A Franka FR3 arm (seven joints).
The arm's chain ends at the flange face. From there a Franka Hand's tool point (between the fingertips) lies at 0.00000 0.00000 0.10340 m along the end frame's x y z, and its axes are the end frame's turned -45 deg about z.
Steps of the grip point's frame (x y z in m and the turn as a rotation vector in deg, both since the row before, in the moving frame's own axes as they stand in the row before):
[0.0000 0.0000 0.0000 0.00 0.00 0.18]
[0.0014 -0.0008 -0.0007 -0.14 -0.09 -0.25]
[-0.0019 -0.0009 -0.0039 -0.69 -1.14 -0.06]
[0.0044 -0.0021 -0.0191 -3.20 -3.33 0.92]
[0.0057 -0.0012 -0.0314 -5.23 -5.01 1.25]
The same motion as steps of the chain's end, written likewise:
[0.0000 0.0000 0.0000 0.00 0.00 0.18]
[0.0004 -0.0018 -0.0007 -0.16 0.04 -0.25]
[-0.0014 -0.0016 -0.0039 -1.29 -0.32 -0.06]
[0.0019 -0.0129 -0.0188 -4.62 -0.09 0.92]
[0.0030 -0.0179 -0.0306 -7.24 0.16 1.25]

